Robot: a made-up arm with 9 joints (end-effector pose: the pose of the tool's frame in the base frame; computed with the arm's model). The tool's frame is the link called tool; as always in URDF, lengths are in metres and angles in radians.
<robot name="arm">
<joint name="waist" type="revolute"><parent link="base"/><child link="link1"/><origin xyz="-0.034 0.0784 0.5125" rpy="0 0 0"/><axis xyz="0.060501 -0.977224 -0.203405"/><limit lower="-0.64" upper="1.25"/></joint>
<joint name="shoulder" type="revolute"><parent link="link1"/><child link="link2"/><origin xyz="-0.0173 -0.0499 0.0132" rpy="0 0 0"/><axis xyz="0.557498 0.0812 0.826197"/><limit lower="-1.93" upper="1.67"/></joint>
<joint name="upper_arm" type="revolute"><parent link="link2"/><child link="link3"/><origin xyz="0.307 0.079 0.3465" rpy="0 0 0"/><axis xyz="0.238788 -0.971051 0.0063"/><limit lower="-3.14" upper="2.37"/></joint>
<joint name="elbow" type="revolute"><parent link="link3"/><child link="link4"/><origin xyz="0.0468 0.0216 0.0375" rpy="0 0 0"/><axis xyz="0 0 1"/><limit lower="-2.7" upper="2.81"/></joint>
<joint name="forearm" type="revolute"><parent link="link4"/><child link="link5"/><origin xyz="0.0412 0.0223 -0.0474" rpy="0 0 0"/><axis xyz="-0.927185 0.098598 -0.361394"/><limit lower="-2.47" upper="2.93"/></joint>
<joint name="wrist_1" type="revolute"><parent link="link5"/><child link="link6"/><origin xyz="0.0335 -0.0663 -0.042" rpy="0 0 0"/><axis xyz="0.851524 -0.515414 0.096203"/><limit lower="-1.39" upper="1.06"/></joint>
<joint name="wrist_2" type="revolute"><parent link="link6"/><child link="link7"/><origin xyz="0.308 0.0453 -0.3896" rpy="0 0 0"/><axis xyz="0 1 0"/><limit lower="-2.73" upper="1.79"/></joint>
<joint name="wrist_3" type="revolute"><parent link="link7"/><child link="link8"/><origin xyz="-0.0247 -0.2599 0.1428" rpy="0 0 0"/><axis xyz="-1 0 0"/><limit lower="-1.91" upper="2.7"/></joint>
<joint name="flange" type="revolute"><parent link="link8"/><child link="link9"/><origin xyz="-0.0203 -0.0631 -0.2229" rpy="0 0 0"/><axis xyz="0 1 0"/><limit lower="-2.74" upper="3.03"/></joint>
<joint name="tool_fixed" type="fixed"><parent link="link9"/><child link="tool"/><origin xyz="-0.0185 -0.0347 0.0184" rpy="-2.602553 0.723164 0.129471"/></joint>
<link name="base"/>
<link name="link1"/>
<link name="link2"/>
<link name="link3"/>
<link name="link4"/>
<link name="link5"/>
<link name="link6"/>
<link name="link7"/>
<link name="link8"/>
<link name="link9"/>
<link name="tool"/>
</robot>
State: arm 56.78 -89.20 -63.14 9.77 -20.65 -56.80 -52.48 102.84 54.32
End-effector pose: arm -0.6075 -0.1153 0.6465 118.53 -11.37 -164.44
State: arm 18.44 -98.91 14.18 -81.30 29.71 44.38 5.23 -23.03 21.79
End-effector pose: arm -0.4418 -0.1744 0.7044 -85.94 -13.70 -132.21
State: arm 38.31 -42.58 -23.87 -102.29 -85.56 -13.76 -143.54 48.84 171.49
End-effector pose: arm -0.1030 -0.6863 0.5251 -45.88 -27.42 -68.72
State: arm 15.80 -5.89 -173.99 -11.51 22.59 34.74 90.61 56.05 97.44
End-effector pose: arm -0.2413 -0.5921 1.1541 -139.24 10.12 -9.74
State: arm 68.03 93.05 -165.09 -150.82 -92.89 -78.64 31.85 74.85 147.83
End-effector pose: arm -0.6105 0.1835 1.5073 163.13 85.64 127.09
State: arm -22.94 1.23 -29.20 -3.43 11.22 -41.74 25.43 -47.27 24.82
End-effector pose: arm 0.3081 -0.3700 0.5097 69.10 29.26 -171.17
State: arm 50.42 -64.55 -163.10 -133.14 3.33 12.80 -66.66 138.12 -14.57
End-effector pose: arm -0.1049 0.2849 1.3348 -61.69 8.94 -35.66
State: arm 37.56 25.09 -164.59 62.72 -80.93 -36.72 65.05 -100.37 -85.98
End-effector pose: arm -0.4132 0.5172 1.1194 78.23 -20.60 -177.29
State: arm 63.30 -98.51 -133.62 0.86 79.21 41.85 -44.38 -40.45 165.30
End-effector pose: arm -0.6154 0.2091 0.3929 -34.41 -59.20 152.24
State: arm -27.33 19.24 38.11 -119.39 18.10 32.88 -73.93 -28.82 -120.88
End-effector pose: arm 0.1025 -0.0790 0.1268 9.35 -32.48 100.05
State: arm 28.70 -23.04 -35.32 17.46 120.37 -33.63 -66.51 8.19 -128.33
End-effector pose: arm 0.1251 0.0563 1.7184 161.61 63.76 117.15
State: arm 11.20 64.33 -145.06 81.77 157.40 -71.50 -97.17 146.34 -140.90
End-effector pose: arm 0.1790 0.4153 1.4300 -129.77 44.40 74.59
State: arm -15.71 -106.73 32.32 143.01 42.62 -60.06 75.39 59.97 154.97
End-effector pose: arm 1.0724 0.2879 0.7292 -83.89 30.94 -177.06
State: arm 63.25 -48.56 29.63 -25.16 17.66 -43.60 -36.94 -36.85 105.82
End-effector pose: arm -0.4089 -0.4655 0.5291 -73.02 39.18 0.97
